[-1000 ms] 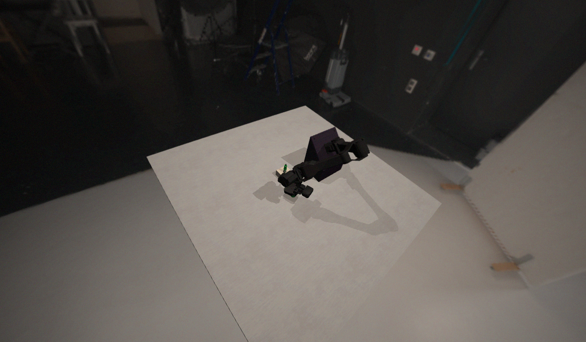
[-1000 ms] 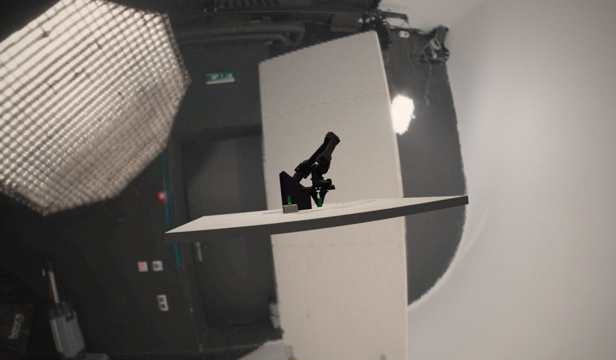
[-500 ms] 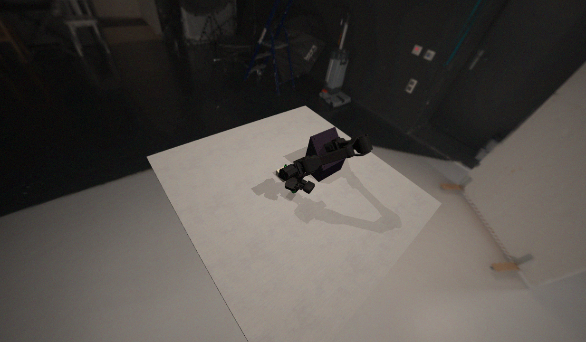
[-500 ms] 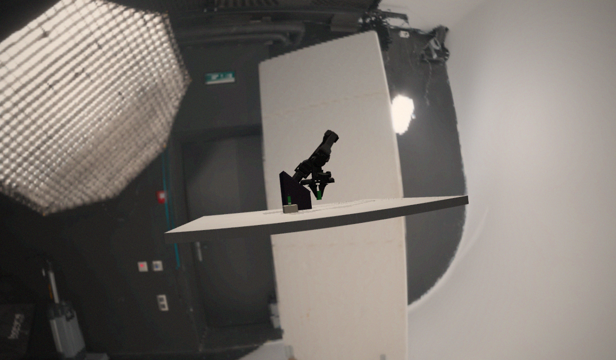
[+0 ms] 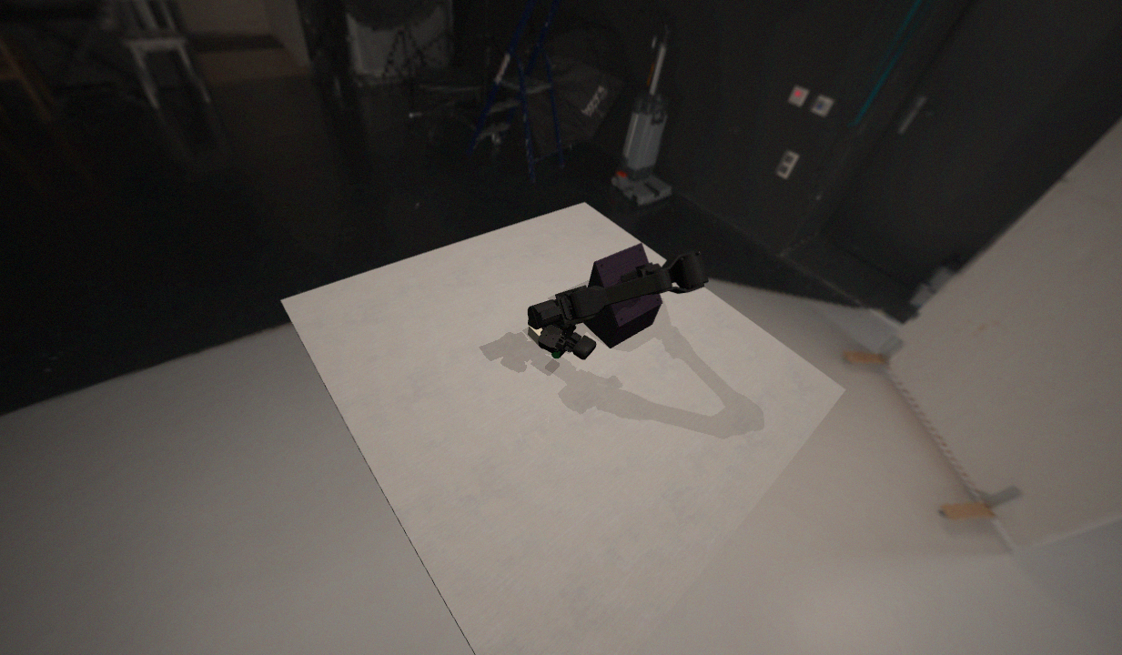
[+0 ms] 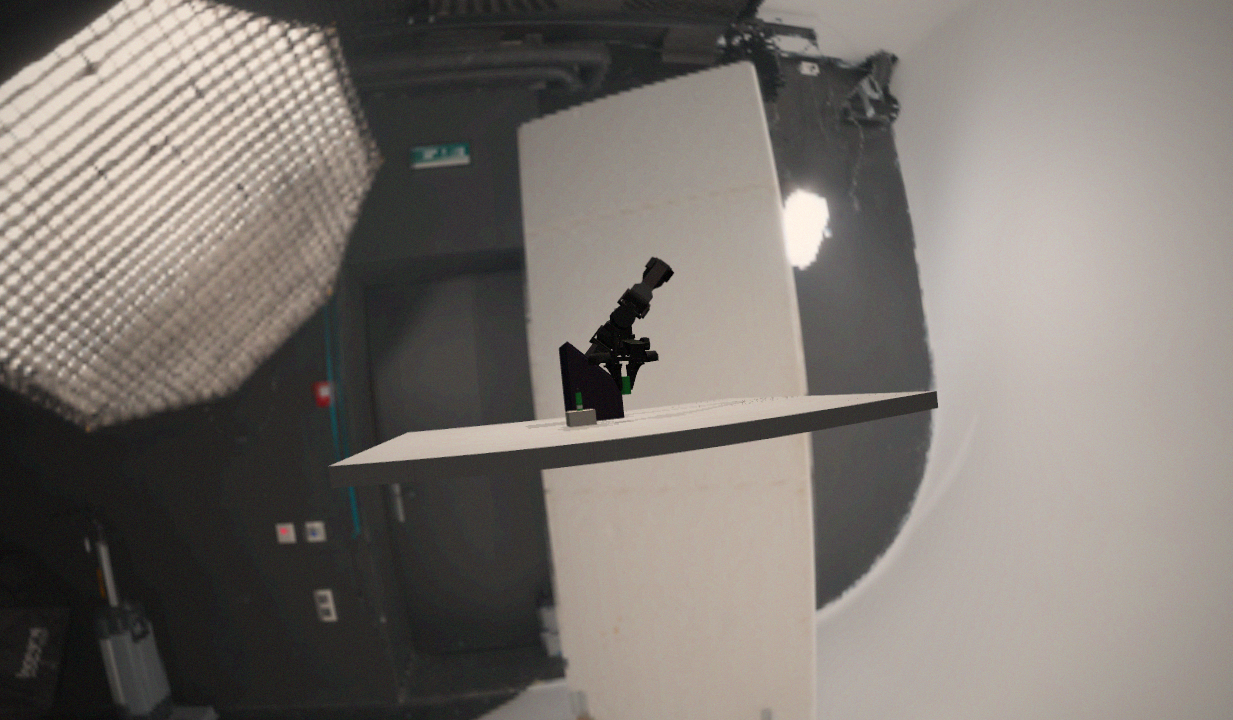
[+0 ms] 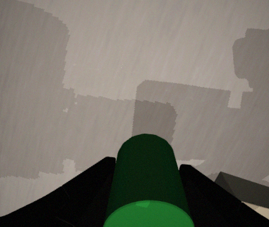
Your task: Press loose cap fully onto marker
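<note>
The beige holder block is 6 cm behind my gripper tip, 12 cm to the right of it and 6 cm below it. Round my gripper tip: green cap: 1 cm above.
</note>
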